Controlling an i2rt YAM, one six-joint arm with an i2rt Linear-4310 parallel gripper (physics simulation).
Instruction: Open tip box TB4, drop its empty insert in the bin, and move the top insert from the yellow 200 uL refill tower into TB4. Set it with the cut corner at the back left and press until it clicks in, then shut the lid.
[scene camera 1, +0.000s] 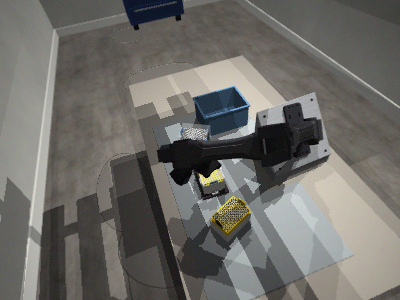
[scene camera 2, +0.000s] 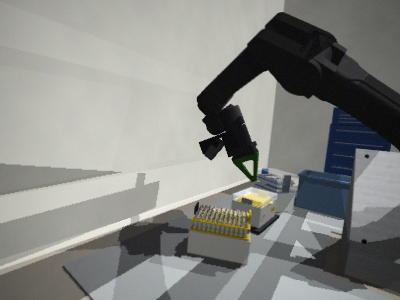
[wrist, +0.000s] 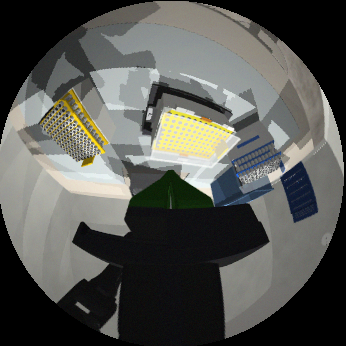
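The tip box, taken to be TB4 (scene camera 1: 214, 186) (scene camera 2: 260, 215) (wrist: 192, 136), stands on a black base (scene camera 1: 216, 194) (scene camera 2: 266, 224). Its yellow perforated insert shows through a clear lid, which lies over the top; whether it is fully shut I cannot tell. No tips show in the insert. The yellow refill tower (scene camera 1: 231, 216) (scene camera 2: 219, 246) (wrist: 75, 131) stands apart from the box, with a tip-filled insert on top. My gripper (scene camera 2: 254, 180) (wrist: 170, 174) is shut with nothing between its green fingers, above the box and clear of it. The arm hides its fingertips in scene camera 1.
The blue bin (scene camera 1: 225, 123) (scene camera 2: 322, 195) (wrist: 223, 194) stands near the robot's base plate (scene camera 1: 320, 130) (scene camera 2: 377, 200). A blue-trimmed tip rack (scene camera 1: 195, 133) (scene camera 2: 275, 183) (wrist: 257, 164) is on the side of TB4 away from the yellow tower, near the bin. A blue cabinet (scene camera 1: 155, 10) (scene camera 2: 350, 142) stands beyond the table.
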